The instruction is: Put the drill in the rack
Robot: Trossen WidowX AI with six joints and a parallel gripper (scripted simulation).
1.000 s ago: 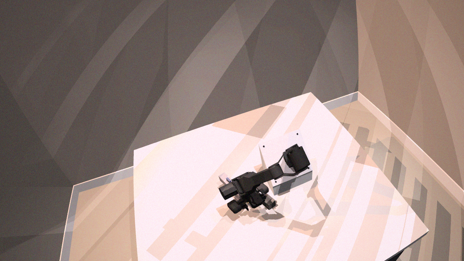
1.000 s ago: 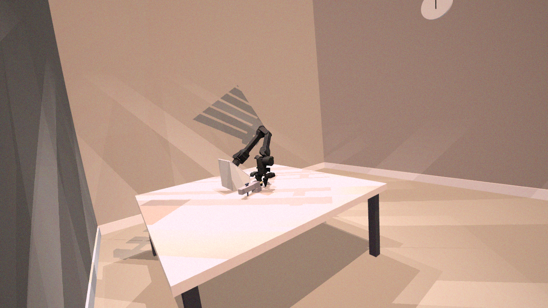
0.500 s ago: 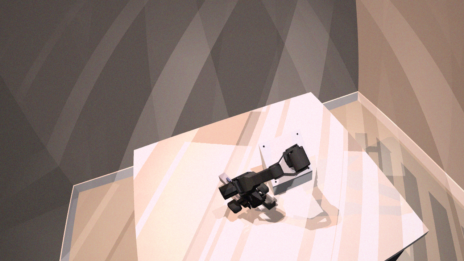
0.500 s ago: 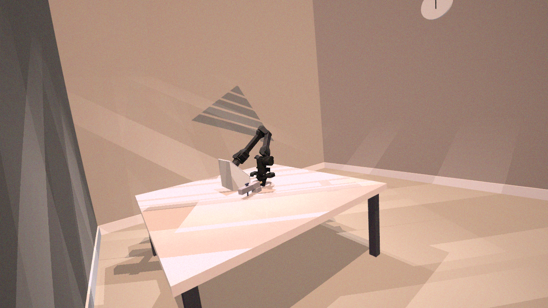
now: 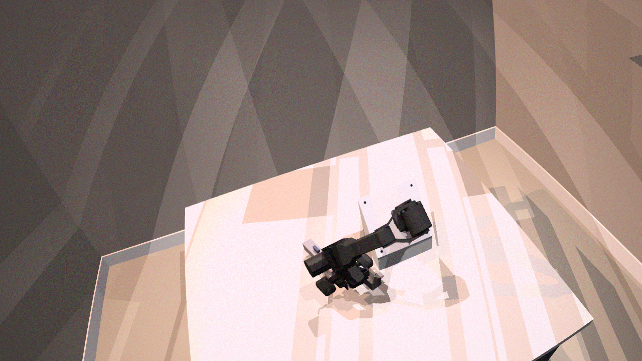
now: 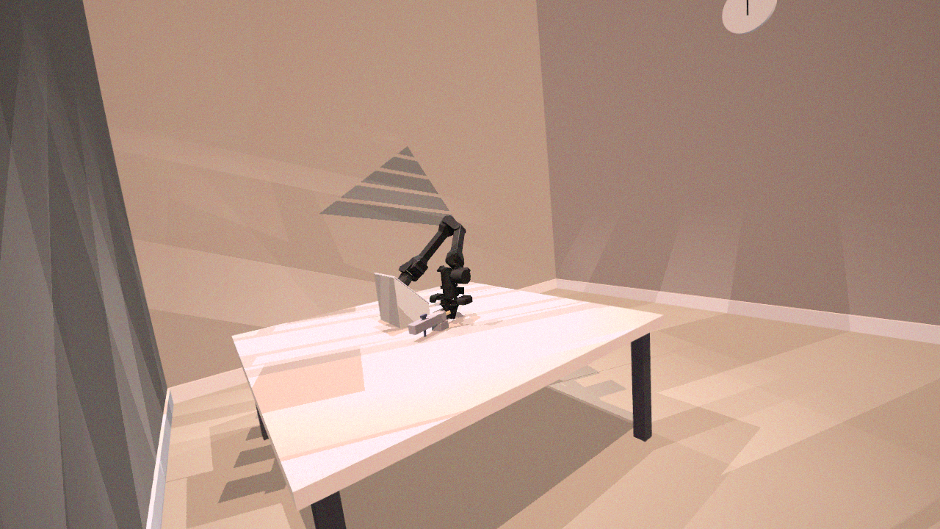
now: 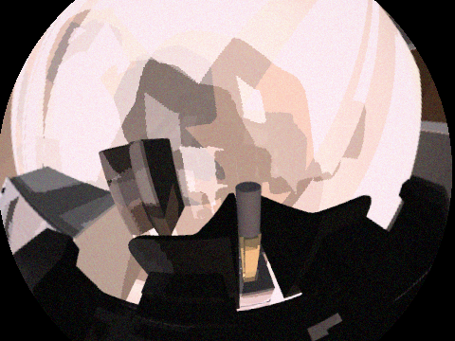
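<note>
The drill lies 10 mm ahead of my gripper tip, 40 mm to the right of it and 30 mm above it. Round my gripper tip: blue key 50 mm ahead, 160 mm to the right, 40 mm above; grey sleeve fixture 40 mm ahead, 140 mm to the right, 30 mm above.
</note>
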